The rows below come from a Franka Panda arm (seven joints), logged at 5 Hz.
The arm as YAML. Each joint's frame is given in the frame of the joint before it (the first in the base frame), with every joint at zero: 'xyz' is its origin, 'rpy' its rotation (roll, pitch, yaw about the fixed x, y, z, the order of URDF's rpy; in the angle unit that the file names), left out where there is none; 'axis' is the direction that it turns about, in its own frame. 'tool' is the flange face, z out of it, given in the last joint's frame.
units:
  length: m
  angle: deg
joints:
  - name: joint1
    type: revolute
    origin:
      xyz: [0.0, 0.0, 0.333]
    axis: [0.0, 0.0, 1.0]
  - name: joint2
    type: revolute
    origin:
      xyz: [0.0, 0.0, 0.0]
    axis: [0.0, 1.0, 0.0]
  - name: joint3
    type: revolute
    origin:
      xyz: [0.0, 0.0, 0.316]
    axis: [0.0, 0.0, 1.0]
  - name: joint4
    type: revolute
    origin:
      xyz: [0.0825, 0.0, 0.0]
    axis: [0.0, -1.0, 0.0]
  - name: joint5
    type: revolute
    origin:
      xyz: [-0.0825, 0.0, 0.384]
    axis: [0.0, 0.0, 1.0]
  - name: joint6
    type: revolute
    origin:
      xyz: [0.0, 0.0, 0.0]
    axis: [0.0, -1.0, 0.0]
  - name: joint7
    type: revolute
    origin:
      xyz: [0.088, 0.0, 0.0]
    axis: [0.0, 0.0, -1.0]
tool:
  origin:
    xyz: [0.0, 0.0, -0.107]
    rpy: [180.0, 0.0, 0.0]
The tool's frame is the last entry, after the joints.
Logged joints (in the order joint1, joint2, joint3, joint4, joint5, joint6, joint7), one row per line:
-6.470 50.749 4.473 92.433 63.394 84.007 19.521
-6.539 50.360 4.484 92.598 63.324 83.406 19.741
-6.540 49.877 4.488 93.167 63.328 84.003 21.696
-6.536 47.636 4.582 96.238 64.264 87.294 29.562
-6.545 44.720 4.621 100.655 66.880 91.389 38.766
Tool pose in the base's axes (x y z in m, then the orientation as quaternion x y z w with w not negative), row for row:
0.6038 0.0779 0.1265 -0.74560 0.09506 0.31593 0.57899
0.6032 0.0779 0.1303 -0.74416 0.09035 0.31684 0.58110
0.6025 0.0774 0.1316 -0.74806 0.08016 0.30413 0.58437
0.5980 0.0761 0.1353 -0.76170 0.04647 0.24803 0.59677
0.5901 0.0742 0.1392 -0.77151 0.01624 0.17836 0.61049
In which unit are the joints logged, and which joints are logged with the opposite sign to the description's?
The joints are logged in degrees. Opposite sign: joint4, joint7.
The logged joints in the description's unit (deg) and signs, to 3 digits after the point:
-6.470 50.749 4.473 -92.433 63.394 84.007 -19.521
-6.539 50.360 4.484 -92.598 63.324 83.406 -19.741
-6.540 49.877 4.488 -93.167 63.328 84.003 -21.696
-6.536 47.636 4.582 -96.238 64.264 87.294 -29.562
-6.545 44.720 4.621 -100.655 66.880 91.389 -38.766

